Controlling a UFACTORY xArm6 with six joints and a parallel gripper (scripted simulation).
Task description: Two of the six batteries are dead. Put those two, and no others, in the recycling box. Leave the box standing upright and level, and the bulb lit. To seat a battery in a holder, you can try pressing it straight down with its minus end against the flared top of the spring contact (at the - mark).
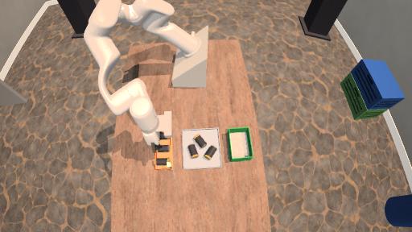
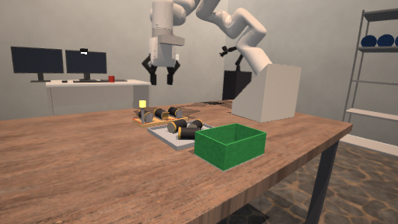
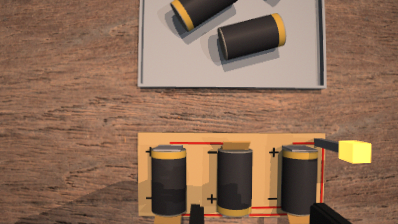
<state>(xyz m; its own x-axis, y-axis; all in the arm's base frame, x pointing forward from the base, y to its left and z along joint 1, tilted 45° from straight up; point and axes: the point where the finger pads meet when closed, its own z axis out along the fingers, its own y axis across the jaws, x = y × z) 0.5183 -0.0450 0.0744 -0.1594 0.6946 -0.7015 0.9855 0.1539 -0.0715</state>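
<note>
Right now the grey tray is 18 cm to the left of my hand, 15 cm below it and 3 cm behind it. Round my hand: green recycling box 36 cm to the left, 14 cm below, 5 cm behind.
</note>
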